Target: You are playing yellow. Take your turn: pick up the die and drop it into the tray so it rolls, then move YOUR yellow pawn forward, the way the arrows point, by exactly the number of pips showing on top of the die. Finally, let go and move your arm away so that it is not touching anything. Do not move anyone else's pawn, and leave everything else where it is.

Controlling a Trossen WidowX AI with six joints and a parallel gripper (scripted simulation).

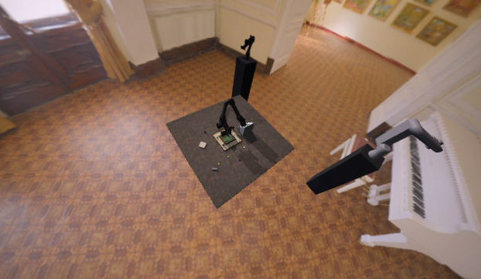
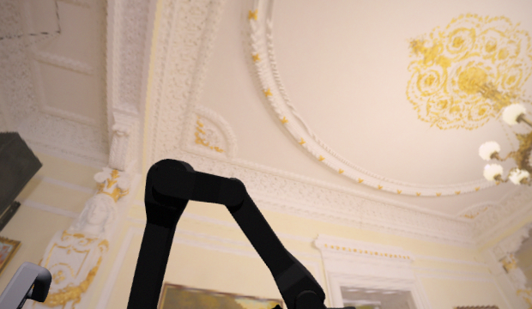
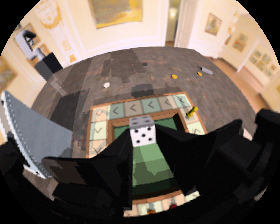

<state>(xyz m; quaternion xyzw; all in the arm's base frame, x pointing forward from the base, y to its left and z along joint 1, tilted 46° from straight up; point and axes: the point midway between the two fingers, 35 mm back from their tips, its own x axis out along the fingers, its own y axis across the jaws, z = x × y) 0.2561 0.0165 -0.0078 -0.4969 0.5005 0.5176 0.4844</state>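
Now: the yellow pawn 13 cm ahead of my gripper tip, 5 cm below it and 4 cm to the left of it. The rest, counted from my gripper tip: white die (right at my gripper tip); green tray (8 cm below, 3 cm to the right, 2 cm ahead); green pawn (13 cm ahead, 10 cm to the right, 5 cm below).
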